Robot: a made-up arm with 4 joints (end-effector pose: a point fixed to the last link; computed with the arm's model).
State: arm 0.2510 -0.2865 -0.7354 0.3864
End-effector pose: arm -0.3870 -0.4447 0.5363 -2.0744 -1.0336 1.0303
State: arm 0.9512 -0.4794 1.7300 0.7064
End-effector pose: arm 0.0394 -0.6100 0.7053 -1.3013 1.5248 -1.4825
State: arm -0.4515 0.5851 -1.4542 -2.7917
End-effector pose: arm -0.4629 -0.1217 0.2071 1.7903 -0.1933 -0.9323
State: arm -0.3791 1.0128 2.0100 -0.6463
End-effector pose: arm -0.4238 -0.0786 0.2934 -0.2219 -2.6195 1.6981
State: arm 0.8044 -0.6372 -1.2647 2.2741
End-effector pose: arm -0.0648 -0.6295 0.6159 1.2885 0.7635 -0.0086
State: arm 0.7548 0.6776 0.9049 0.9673
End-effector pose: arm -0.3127 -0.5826 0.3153 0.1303 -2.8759 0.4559
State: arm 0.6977 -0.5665 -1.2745 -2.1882
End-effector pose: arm -0.0849 -0.6062 0.7218 -0.1797 -0.0119 0.4633
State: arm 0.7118 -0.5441 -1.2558 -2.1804
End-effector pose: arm -0.0773 -0.6072 0.7151 -0.1731 0.0069 0.4908
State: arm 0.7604 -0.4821 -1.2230 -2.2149
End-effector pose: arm -0.0522 -0.6130 0.6939 -0.1043 0.0748 0.5459
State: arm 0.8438 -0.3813 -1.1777 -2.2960
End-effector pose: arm -0.0116 -0.6196 0.6567 0.0241 0.2019 0.6219
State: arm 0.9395 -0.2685 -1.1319 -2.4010
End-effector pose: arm 0.0298 -0.6216 0.6123 0.1692 0.3643 0.6916
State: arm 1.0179 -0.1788 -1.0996 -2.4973
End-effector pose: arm 0.0587 -0.6196 0.5755 0.2851 0.5109 0.7320
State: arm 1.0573 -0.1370 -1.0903 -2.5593
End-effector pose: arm 0.0714 -0.6184 0.5571 0.3485 0.5912 0.7378
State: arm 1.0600 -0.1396 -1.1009 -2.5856
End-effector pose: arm 0.0723 -0.6197 0.5563 0.3671 0.6007 0.7207
